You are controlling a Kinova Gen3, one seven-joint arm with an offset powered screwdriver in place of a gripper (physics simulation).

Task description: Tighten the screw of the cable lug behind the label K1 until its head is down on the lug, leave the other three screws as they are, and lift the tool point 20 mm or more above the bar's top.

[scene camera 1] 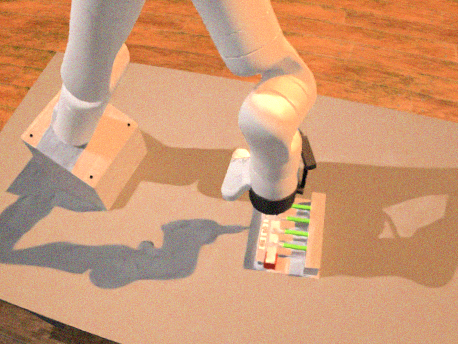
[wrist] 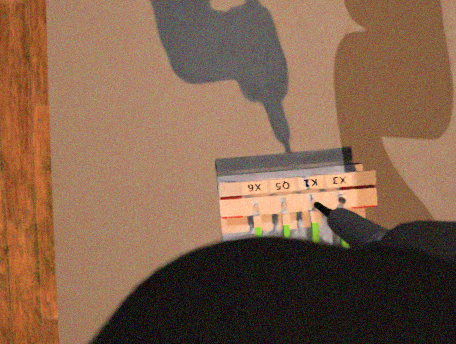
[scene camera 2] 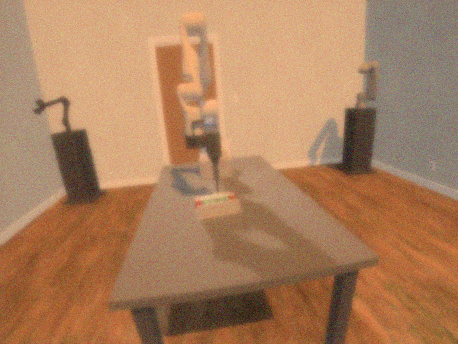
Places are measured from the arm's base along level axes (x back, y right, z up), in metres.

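Pixels of known places: end effector, tool point: [wrist: 316,204] [scene camera 2: 218,192]; arm's base, origin of the base link: [scene camera 1: 74,126].
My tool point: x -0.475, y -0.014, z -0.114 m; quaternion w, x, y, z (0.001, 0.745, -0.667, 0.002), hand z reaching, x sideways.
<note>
For each thing: its middle in the pictures, then the offset to it from my tool point. "spot": a spot on its surface instead. Level surfaces: height alone.
- bar, surface spot: [wrist: 235,206] spot: dx -0.017, dy +0.086, dz -0.016 m
- small grey screw, body centre: [wrist: 312,202] dx +0.000, dy +0.000, dz -0.015 m
- label K1, body centre: [wrist: 310,182] dx +0.021, dy +0.005, dz -0.016 m
- K1 lug's green cable, surface spot: [wrist: 315,232] spot: dx -0.033, dy -0.007, dz -0.009 m
- X3, body centre: [wrist: 340,199] dx +0.007, dy -0.031, dz -0.015 m
- Q5, body centre: [wrist: 284,204] dx -0.007, dy +0.031, dz -0.016 m
- X6, body centre: [wrist: 256,206] dx -0.014, dy +0.063, dz -0.016 m
- grey table, its level: dz -0.058 m
The powered screwdriver [scene camera 2: 218,190] [wrist: 317,205] points down at the bar [scene camera 1: 273,245] [wrist: 235,206]; in scene camera 1 the arm's wrist hides its tip. In the wrist view the dark tip is right beside the small grey screw [wrist: 311,198] behind the label K1 [wrist: 310,182]; contact cannot be made out. The K1 lug's green cable [wrist: 315,232] runs away from the bar. The other screws, at X3 [wrist: 342,200], Q5 [wrist: 284,202] and X6 [wrist: 256,206], stand along the bar, X3's looking darker. Screw head heights are too small to judge.
A pale wooden wall [scene camera 1: 315,235] [scene camera 2: 219,209] stands along the cable side of the fixture. The arm's base block [scene camera 1: 112,145] stands on the grey table [scene camera 1: 185,310] [scene camera 2: 175,260]. Two dark pedestals [scene camera 2: 76,165] [scene camera 2: 358,140] with small arms stand on the floor beyond the table.
</note>
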